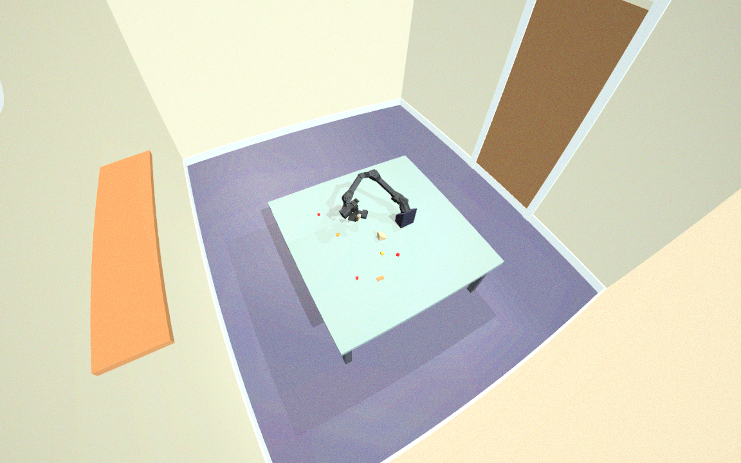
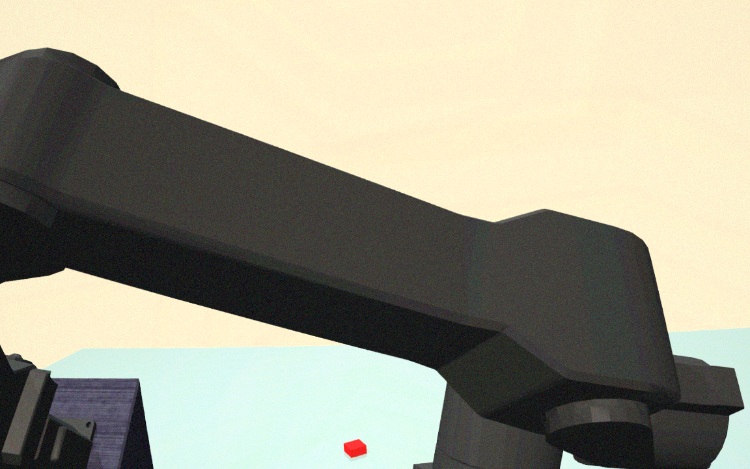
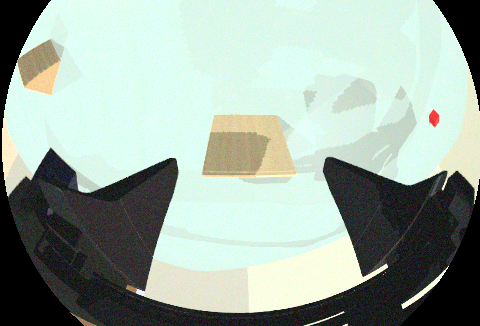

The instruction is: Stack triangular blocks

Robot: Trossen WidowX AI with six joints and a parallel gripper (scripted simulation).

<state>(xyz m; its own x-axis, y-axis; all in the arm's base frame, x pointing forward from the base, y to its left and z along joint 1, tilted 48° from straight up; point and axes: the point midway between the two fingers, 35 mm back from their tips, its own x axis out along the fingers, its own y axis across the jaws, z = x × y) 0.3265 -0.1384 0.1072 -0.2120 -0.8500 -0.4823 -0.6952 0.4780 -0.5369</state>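
Now: gripper tip 30 mm above the wooden triangular block and 10 mm past it.
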